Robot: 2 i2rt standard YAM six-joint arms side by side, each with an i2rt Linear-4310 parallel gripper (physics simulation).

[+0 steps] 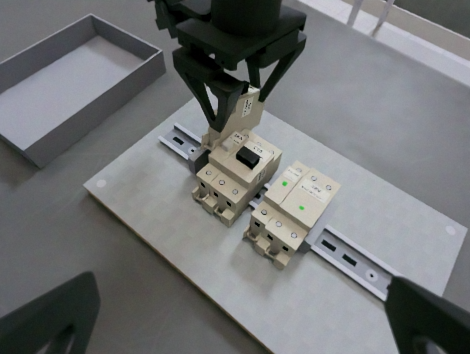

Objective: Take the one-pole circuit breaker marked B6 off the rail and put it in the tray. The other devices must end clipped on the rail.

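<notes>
My left gripper comes down from the top and is shut on a tall beige breaker. That breaker stands up close behind the 16A device; its label is too blurred to read as B6, and its lower end is partly hidden. On the rail sit a narrow 16A device and, beside it, a wider device with a black toggle. Apart from them is a pair of devices with green windows. The tray is at the upper left. My right gripper is open, its blurred fingers at the lower corners.
A grey end stop touches the left device group, and another end stop is beside the right pair. The rail is fixed on a light board with a raised edge above the grey table. A pale ledge runs at the upper right.
</notes>
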